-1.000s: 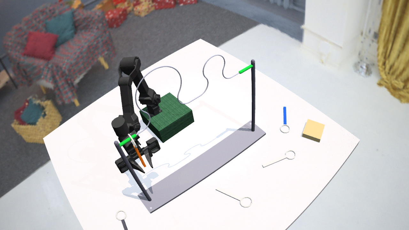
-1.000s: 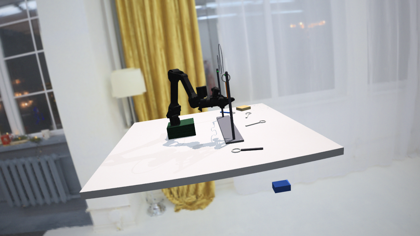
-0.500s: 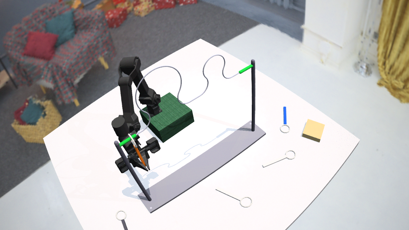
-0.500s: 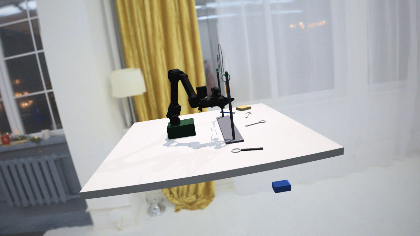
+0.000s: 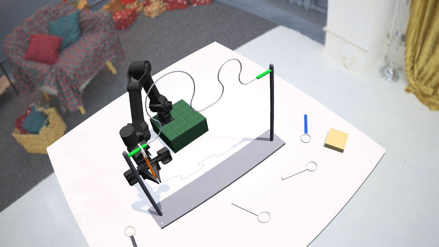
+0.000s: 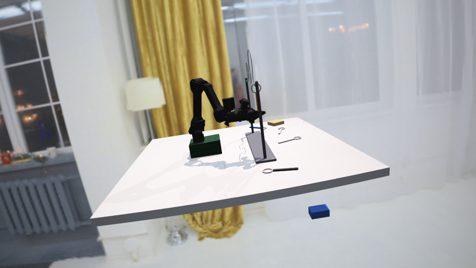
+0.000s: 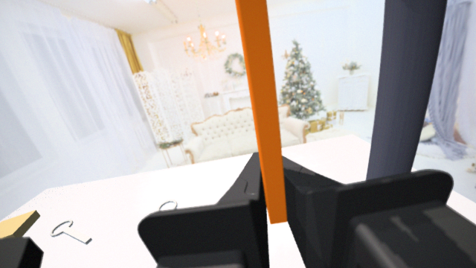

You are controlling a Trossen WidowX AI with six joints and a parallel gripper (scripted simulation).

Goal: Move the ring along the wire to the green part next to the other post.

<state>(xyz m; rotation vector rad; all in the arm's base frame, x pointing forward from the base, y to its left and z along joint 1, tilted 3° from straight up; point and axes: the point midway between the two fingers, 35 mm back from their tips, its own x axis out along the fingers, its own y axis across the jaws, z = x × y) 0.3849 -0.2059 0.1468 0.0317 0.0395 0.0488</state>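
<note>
The ring with orange handle is 90 mm above my gripper tip and 30 mm behind it. Round my gripper tip: tan block (760 mm to the left, 240 mm below, 150 mm ahead); then ring with blue handle (690 mm to the left, 240 mm below, 10 mm ahead).
</note>
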